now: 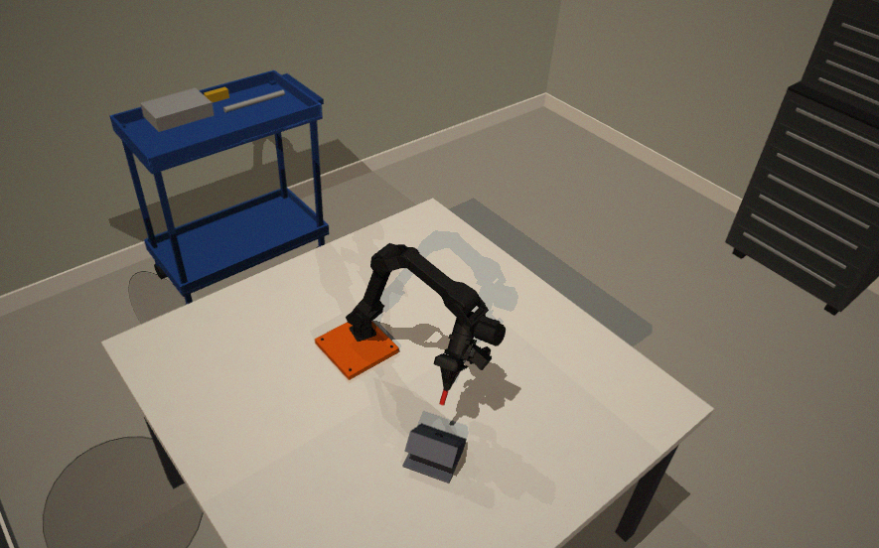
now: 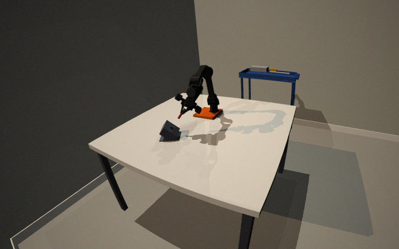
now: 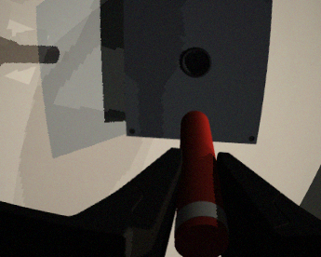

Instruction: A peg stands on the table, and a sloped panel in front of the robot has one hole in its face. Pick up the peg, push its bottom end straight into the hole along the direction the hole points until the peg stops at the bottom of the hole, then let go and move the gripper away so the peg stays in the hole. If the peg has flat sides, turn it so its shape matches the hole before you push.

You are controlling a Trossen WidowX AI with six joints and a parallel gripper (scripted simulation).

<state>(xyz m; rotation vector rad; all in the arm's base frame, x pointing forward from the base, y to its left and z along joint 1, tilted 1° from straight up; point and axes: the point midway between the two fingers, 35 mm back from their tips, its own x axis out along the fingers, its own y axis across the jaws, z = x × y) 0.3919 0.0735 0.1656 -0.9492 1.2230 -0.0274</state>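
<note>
My gripper tip is 7 cm short of the dark grey sloped panel, 6 cm to the left of it and 11 cm above it.
</note>
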